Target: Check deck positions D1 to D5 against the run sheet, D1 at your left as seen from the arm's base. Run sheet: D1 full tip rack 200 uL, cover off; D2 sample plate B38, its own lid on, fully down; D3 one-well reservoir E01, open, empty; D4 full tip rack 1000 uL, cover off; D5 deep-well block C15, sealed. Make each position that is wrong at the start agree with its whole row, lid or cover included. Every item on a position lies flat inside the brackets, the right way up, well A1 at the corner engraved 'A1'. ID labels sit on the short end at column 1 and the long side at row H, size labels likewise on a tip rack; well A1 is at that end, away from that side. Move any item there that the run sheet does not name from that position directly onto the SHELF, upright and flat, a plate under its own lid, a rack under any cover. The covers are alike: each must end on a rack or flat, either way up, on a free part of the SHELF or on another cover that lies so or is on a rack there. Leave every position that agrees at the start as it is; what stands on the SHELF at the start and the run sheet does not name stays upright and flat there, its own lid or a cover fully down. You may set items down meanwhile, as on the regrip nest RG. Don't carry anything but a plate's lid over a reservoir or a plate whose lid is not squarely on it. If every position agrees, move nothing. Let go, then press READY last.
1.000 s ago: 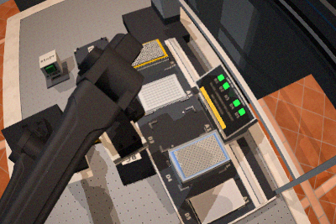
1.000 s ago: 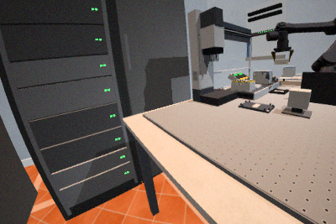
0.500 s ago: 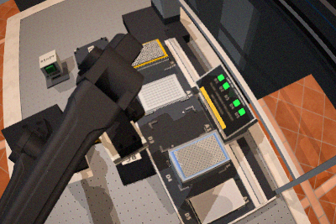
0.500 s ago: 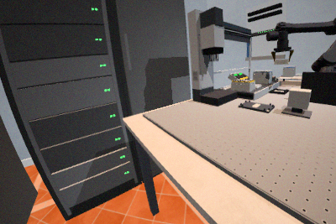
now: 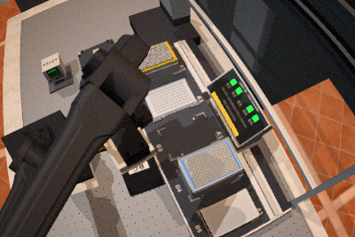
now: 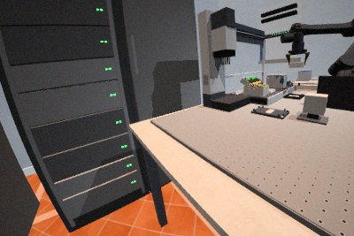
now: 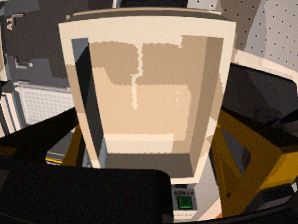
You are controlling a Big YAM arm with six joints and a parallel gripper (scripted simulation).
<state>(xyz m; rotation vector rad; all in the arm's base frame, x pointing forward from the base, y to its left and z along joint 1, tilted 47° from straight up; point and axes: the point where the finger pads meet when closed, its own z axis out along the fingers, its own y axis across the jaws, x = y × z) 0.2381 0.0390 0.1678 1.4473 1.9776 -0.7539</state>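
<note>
Now: the one-well reservoir 10 mm below my hand. From my hand the other things lie so: sealed block (220 mm to the right, 180 mm ahead, 160 mm below); blue-framed tip rack (170 mm ahead, 110 mm below, 90 mm to the right); black regrip nest (220 mm below).
</note>
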